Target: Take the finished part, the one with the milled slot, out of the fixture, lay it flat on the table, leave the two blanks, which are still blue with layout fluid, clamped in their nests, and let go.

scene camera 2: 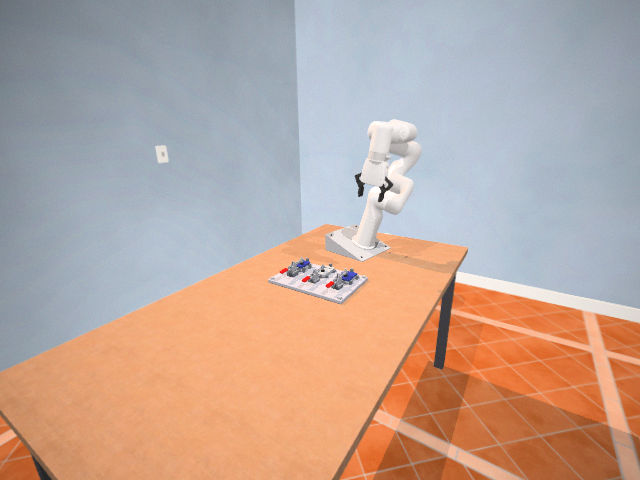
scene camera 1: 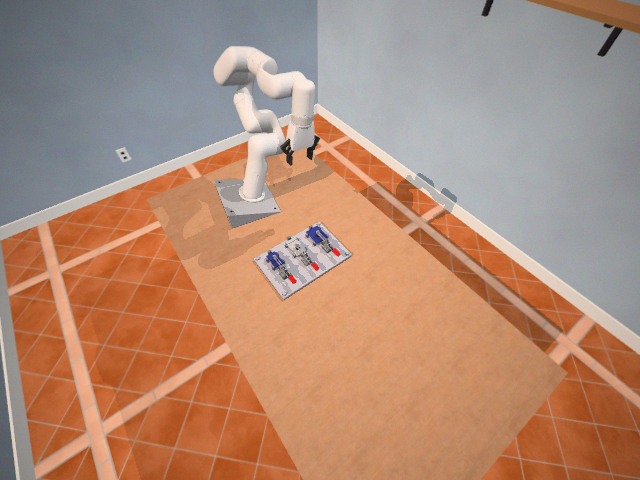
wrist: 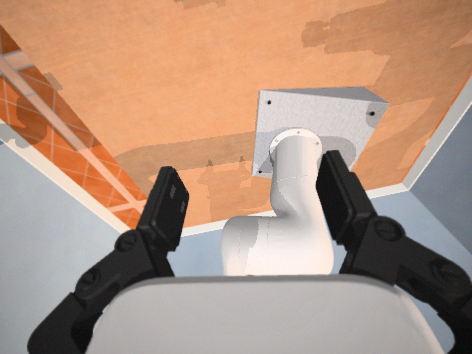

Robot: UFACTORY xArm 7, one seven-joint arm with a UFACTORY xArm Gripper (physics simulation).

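Note:
The fixture plate [scene camera 1: 284, 295] [scene camera 2: 279, 282] lies on the table [scene camera 1: 372, 351] [scene camera 2: 206, 356] [wrist: 165, 90] with three nests in a row, each with a red-tipped clamp. The pale, unpainted part [scene camera 1: 295, 246] [scene camera 2: 325, 271] sits in the middle nest; its slot is too small to make out. A blue blank [scene camera 1: 276, 257] [scene camera 2: 349, 275] and another blue blank [scene camera 1: 317, 234] [scene camera 2: 303, 264] sit in the outer nests. My gripper [scene camera 1: 299, 158] [scene camera 2: 370, 195] [wrist: 247, 174] is open and empty, high above the table's back end, away from the fixture. The fixture does not show in the wrist view.
The grey wedge-shaped base [scene camera 1: 240, 211] [scene camera 2: 341, 246] [wrist: 295, 110] of my arm stands on the table behind the fixture. Walls stand behind the table. In the first scene view, part of a wooden shelf [scene camera 1: 594, 11] shows at the upper right.

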